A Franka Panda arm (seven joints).
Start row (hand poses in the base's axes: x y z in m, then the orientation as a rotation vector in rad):
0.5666 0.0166 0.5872 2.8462 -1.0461 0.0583
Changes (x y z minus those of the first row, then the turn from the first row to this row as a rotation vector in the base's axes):
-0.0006 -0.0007 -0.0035 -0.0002 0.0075 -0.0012
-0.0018 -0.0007 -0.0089 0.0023 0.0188 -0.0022
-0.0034 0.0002 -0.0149 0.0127 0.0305 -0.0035
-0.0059 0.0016 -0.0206 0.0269 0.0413 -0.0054
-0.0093 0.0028 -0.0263 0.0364 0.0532 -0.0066
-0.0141 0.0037 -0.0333 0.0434 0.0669 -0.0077
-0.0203 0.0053 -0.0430 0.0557 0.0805 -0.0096
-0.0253 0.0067 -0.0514 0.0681 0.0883 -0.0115
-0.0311 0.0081 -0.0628 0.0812 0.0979 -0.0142
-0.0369 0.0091 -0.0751 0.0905 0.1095 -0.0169
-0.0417 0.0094 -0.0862 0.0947 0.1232 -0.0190
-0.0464 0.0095 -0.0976 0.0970 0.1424 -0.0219
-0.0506 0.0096 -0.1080 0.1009 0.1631 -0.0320
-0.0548 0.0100 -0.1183 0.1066 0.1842 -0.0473
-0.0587 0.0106 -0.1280 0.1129 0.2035 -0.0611
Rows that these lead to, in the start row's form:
0.5660 0.0159 0.5837 2.8433 -1.0463 0.0476
0.5648 0.0159 0.5783 2.8419 -1.0463 0.0301
0.5632 0.0168 0.5723 2.8471 -1.0492 0.0080
0.5607 0.0182 0.5666 2.8554 -1.0543 -0.0150
0.5573 0.0194 0.5609 2.8594 -1.0567 -0.0372
0.5525 0.0203 0.5539 2.8607 -1.0576 -0.0606
0.5463 0.0219 0.5442 2.8659 -1.0613 -0.0868
0.5413 0.0233 0.5358 2.8730 -1.0663 -0.1050
0.5355 0.0247 0.5244 2.8795 -1.0722 -0.1263
0.5297 0.0257 0.5121 2.8819 -1.0764 -0.1484
0.5249 0.0260 0.5010 2.8794 -1.0777 -0.1705
0.5202 0.0261 0.4896 2.8726 -1.0781 -0.1993
0.5160 0.0262 0.4792 2.8623 -1.0888 -0.2317
0.5118 0.0266 0.4689 2.8500 -1.1072 -0.2661
0.5079 0.0272 0.4592 2.8393 -1.1238 -0.2982

